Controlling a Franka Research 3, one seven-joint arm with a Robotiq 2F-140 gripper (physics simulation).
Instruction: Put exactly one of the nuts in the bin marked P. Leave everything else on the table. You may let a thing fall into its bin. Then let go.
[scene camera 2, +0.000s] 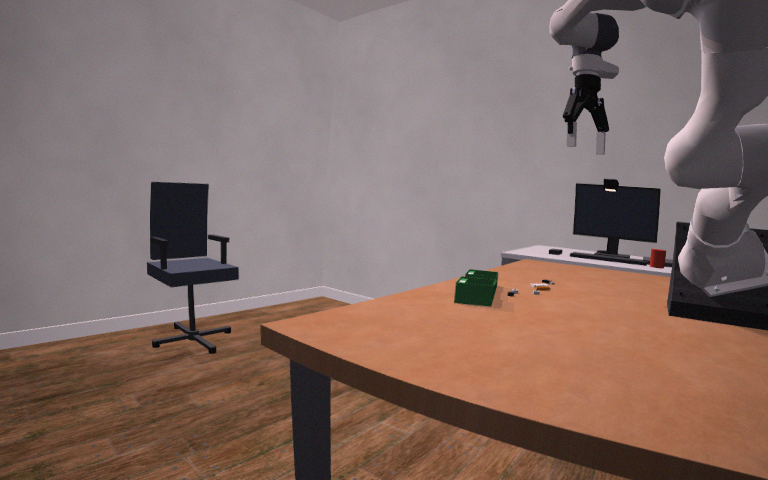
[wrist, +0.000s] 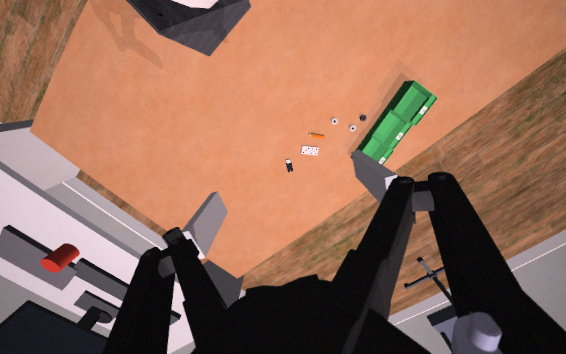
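Note:
In the wrist view two light metal nuts (wrist: 334, 121) (wrist: 352, 128) and a dark nut (wrist: 363, 118) lie on the wooden table (wrist: 200, 115) (scene camera 2: 594, 339), beside a row of three joined green bins (wrist: 392, 125) (scene camera 2: 475, 290). The bins bear small white labels; their letters are too small to read, so I cannot tell which is P. The bin compartments that show in the wrist view look empty. My gripper (wrist: 285, 184) (scene camera 2: 586, 146) is open, with nothing between its fingers, and hangs high above the table.
An orange stick-like piece (wrist: 317, 135), a white domino (wrist: 310, 150) and a black USB stick (wrist: 289, 165) lie near the nuts. A side desk holds a monitor (scene camera 2: 616, 212) and a red cup (scene camera 2: 657, 258) (wrist: 60, 257). An office chair (scene camera 2: 180, 220) stands beyond the table.

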